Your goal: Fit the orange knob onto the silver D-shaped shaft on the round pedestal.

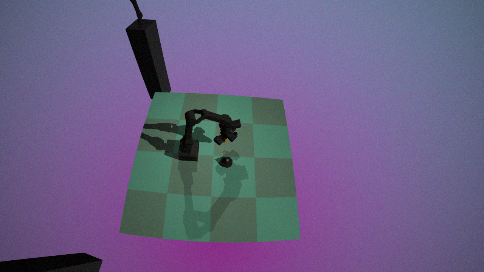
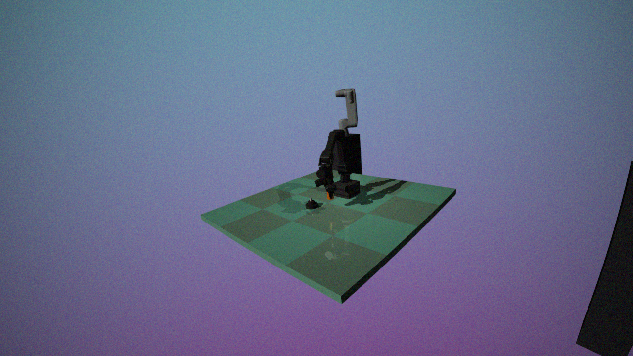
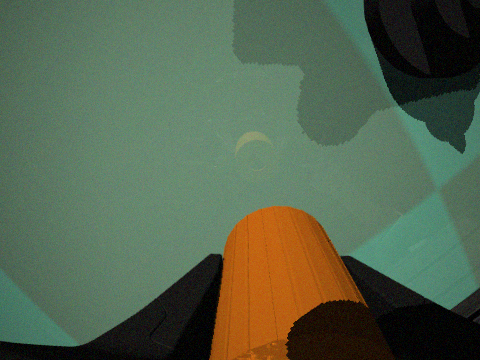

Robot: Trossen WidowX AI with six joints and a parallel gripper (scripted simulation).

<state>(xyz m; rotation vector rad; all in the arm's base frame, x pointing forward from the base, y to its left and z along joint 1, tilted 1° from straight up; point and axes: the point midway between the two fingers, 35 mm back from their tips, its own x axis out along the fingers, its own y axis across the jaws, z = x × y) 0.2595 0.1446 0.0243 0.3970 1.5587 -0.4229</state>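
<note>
Right now my gripper tip is 30 mm below the orange knob. From my gripper tip the other things lie so: round pedestal: 50 mm ahead, 150 mm to the right, 60 mm below.
</note>
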